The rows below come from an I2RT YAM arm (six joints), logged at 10 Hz.
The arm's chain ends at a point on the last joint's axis. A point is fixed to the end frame.
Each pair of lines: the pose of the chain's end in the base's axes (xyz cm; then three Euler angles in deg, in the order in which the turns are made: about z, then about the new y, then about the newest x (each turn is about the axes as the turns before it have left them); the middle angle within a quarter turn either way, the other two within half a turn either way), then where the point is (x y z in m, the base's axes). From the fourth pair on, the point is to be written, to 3 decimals.
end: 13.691 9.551 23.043 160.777 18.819 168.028
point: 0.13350 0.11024 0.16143
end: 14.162 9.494 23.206 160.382 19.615 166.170
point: 0.13975 0.11133 0.16337
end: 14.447 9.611 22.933 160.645 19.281 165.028
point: 0.14246 0.11383 0.16098
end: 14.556 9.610 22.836 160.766 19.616 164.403
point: 0.144 0.114 0.160
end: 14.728 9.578 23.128 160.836 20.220 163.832
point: 0.147 0.114 0.163
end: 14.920 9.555 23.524 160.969 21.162 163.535
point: 0.150 0.114 0.167
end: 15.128 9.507 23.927 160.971 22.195 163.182
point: 0.153 0.114 0.171
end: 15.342 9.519 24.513 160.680 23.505 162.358
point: 0.157 0.114 0.177
